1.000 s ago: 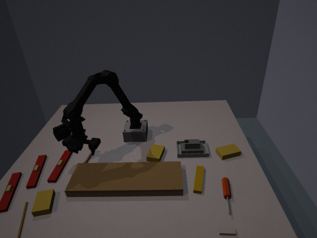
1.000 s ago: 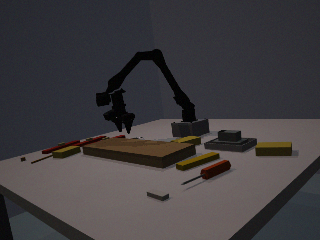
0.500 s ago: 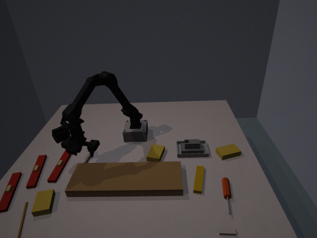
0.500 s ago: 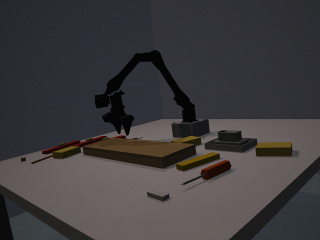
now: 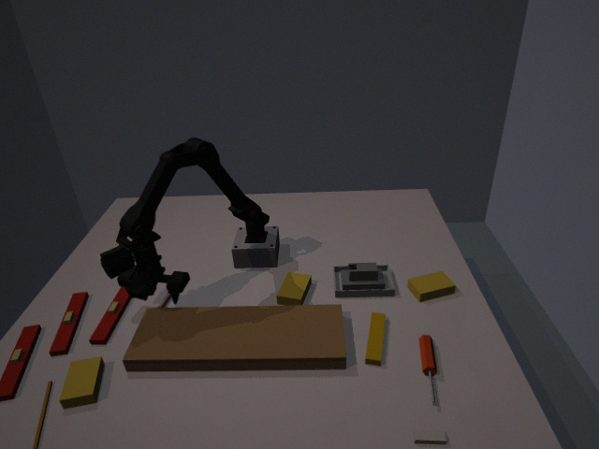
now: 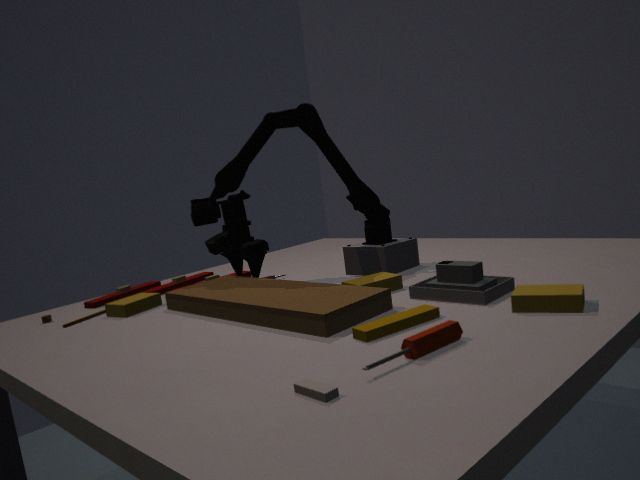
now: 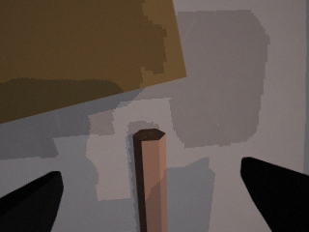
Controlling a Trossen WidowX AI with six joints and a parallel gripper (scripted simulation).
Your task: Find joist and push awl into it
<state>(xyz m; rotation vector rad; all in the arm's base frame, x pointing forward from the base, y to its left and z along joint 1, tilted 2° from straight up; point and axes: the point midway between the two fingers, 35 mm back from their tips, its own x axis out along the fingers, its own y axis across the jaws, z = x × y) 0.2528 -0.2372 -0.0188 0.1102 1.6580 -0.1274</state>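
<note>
The awl lies 6 cm behind my gripper tip, 1 cm to the left of it and 1 cm below it. From my gripper tip the other things lie so: thin stick 35 cm ahead, 15 cm to the right, 2 cm below; then stud finder 11 cm behind, 55 cm to the left, 3 cm above; then grey tray 11 cm behind, 57 cm to the left, 1 cm below.
</note>
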